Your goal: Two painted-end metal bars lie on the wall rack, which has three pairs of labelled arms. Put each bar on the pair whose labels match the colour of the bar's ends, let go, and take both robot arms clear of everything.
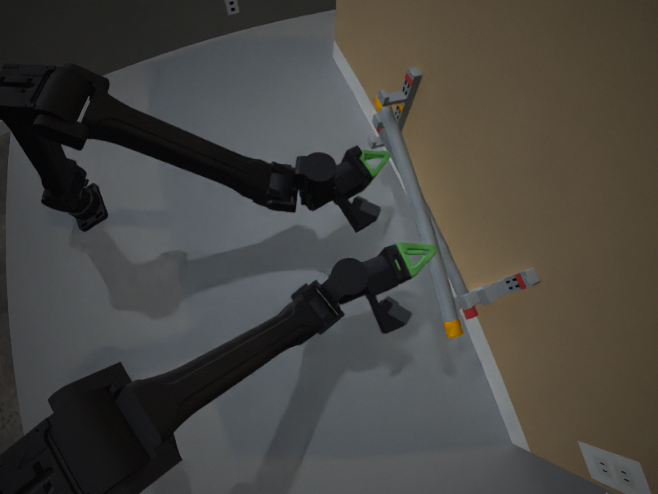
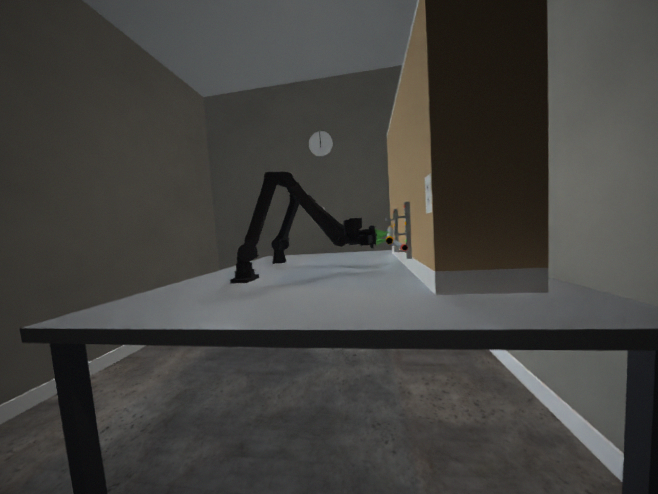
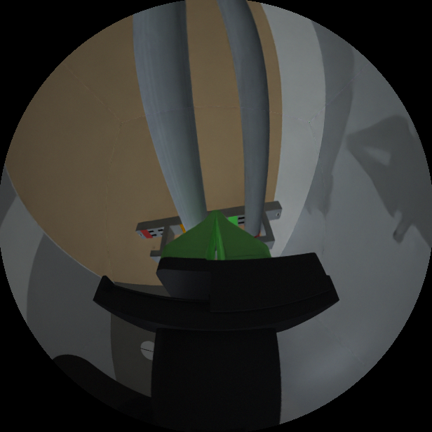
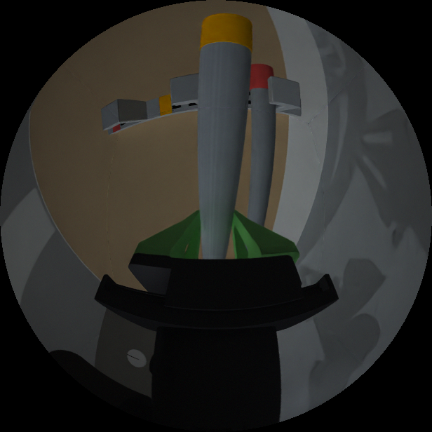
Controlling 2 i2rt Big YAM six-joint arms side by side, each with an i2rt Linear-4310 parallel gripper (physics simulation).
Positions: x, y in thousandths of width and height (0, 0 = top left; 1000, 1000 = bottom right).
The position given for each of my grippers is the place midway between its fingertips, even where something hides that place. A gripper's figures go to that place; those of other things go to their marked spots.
Labels:
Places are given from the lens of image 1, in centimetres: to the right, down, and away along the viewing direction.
my left gripper (image 1: 590, 313): 13, -20, 65
my right gripper (image 1: 659, 507): 20, 1, 59

